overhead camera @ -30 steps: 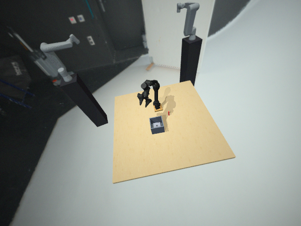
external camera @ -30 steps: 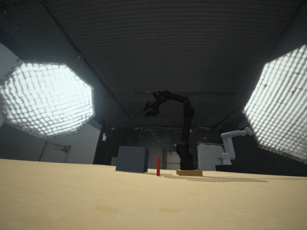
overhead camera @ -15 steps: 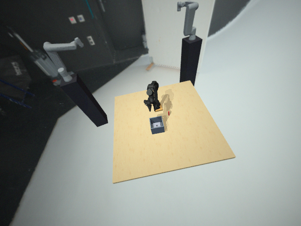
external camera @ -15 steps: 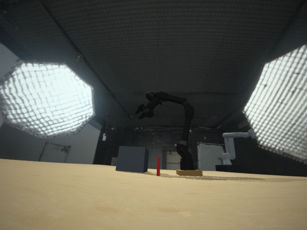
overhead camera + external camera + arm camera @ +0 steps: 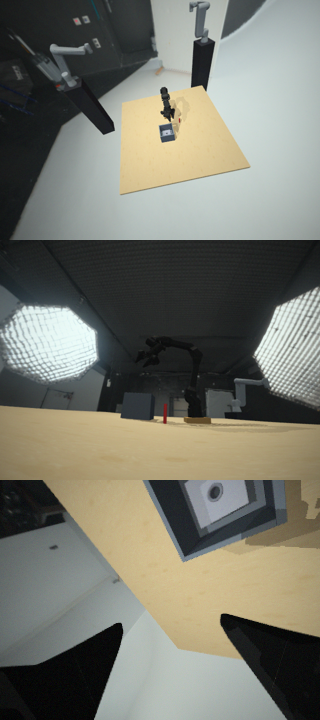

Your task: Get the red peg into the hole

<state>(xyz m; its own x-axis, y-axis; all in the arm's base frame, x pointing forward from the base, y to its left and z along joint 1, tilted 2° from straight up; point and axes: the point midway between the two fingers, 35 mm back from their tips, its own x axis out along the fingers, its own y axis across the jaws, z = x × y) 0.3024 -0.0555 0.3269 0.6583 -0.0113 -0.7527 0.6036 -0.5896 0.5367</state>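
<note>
Now: gripper tip 150 mm past the red peg, 150 mm to the right of it and 280 mm above it. From my gripper tip the other things lie so: light plate (30 mm behind, 70 mm to the right, 270 mm below).
</note>
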